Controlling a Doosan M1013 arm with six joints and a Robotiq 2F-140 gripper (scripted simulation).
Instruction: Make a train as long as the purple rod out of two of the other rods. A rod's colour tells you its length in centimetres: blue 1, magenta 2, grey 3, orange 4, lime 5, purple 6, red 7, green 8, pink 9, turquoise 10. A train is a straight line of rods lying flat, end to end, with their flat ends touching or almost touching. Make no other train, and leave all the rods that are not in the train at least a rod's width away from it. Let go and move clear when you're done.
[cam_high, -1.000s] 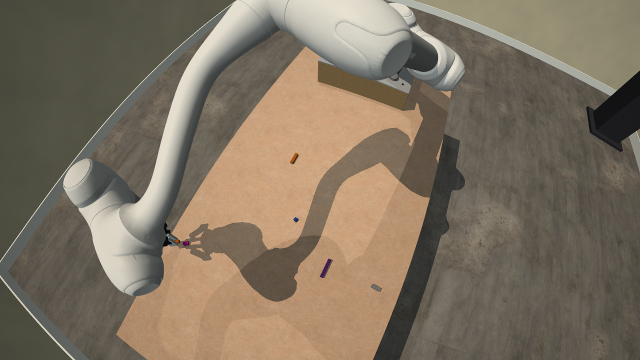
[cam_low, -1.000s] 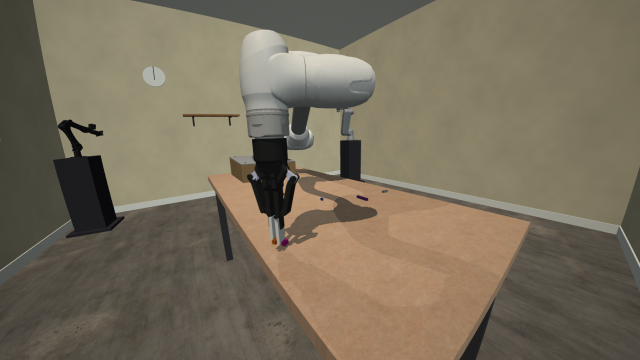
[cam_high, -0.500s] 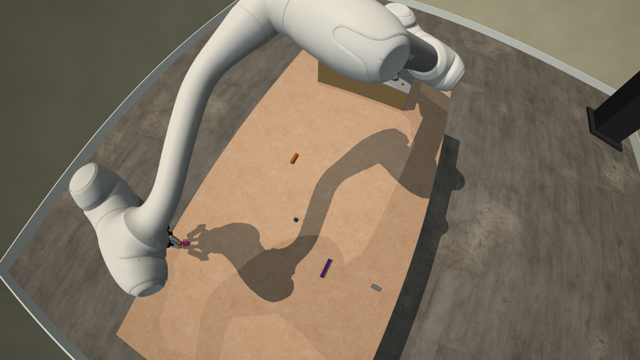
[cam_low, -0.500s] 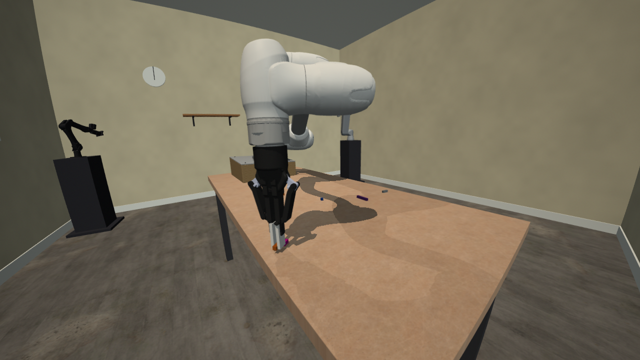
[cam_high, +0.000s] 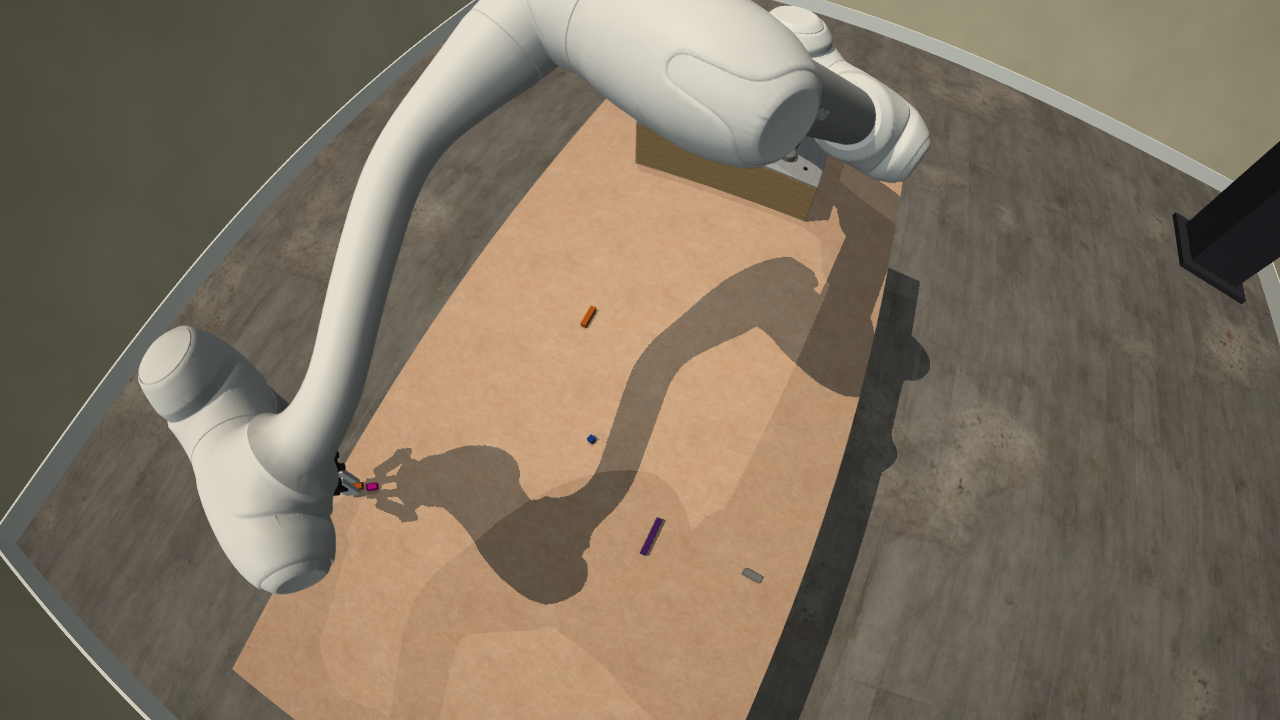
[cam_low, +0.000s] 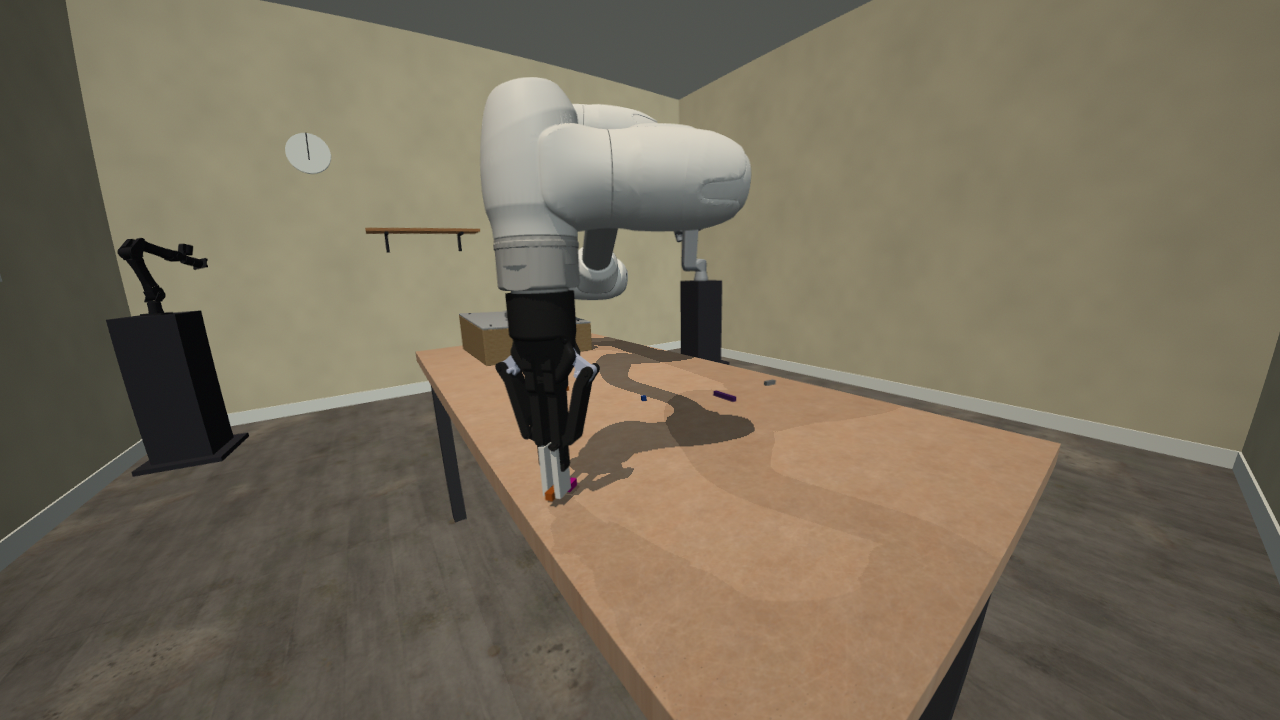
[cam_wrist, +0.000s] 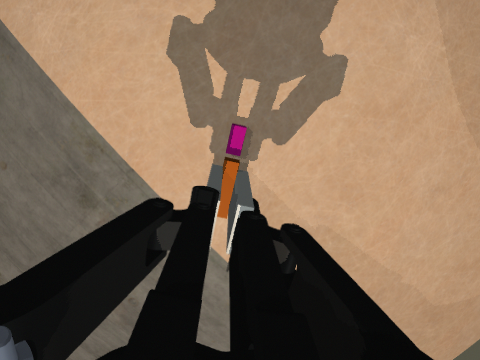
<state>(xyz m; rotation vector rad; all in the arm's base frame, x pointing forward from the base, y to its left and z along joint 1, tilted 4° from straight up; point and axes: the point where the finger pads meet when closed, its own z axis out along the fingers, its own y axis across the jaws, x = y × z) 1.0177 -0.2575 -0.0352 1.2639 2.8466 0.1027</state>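
The magenta rod is 4 cm below my hand, 2 cm to the left of it and 2 cm behind it. From my hand the other things lie so: purple rod: 44 cm to the left, 20 cm behind, 4 cm below; blue rod: 29 cm to the left, 29 cm behind, 4 cm below; orange rod: 3 cm below.
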